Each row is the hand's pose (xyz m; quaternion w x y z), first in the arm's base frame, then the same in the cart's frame.
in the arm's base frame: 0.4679 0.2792 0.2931 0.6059 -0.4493 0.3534 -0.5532
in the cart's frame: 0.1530 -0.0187 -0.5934 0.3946 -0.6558 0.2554 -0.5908
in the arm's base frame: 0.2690 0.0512 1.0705 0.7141 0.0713 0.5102 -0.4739
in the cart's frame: 0.1409 0.2340 0.2016 0.6313 -0.1794 0.4276 -0.6216
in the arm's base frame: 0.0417 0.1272 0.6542 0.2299 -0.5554 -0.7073 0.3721
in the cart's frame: -0.1766 0.0963 -0.1315 0.1469 -0.5684 -0.5270 0.6145
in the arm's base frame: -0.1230 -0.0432 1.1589 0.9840 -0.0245 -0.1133 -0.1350
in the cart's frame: -0.2186 0.2455 0.4040 0.9383 -0.3241 -0.0352 -0.1154
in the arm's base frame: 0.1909 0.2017 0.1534 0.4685 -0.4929 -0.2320 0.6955
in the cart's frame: -0.1467 -0.1291 -0.6079 0.3456 -0.5304 0.0434 0.7729
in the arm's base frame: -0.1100 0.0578 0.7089 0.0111 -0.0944 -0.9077 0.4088
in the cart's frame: -0.3104 0.0845 -0.0185 0.0949 -0.0675 -0.7421 0.6601
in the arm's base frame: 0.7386 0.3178 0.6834 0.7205 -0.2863 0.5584 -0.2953
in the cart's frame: 0.5044 0.1958 -0.3533 0.5331 -0.5000 0.5336 -0.4255
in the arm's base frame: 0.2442 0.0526 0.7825 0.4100 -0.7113 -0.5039 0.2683
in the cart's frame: 0.0513 0.0818 -0.0273 0.2481 -0.7755 -0.3397 0.4708
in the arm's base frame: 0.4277 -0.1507 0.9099 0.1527 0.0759 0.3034 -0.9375
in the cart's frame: 0.2633 -0.0385 0.1512 0.1116 -0.0704 0.0343 -0.9907
